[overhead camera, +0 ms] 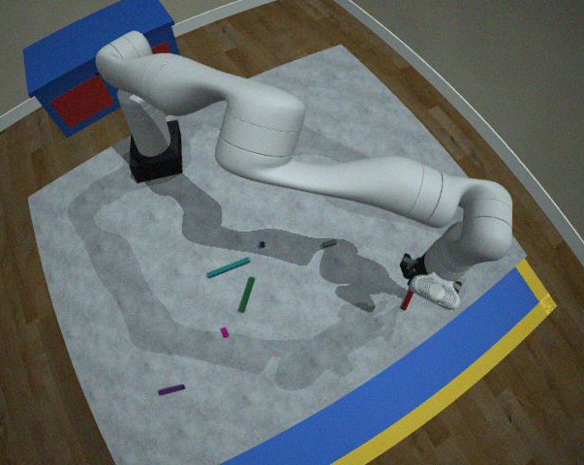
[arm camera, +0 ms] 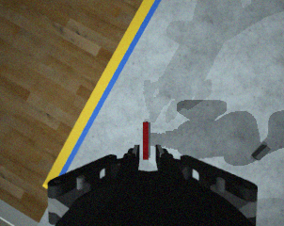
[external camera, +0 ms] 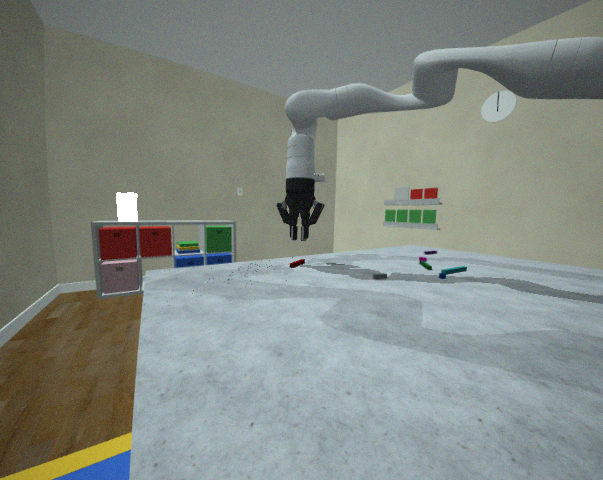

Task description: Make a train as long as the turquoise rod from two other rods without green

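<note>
Now: the red rod 8 cm below my hand. The rest, counted from my hand: small blue rod: 30 cm behind, 18 cm to the right, 8 cm below; grey rod: 21 cm behind, 6 cm to the right, 8 cm below; green rod: 23 cm behind, 28 cm to the right, 8 cm below.
</note>
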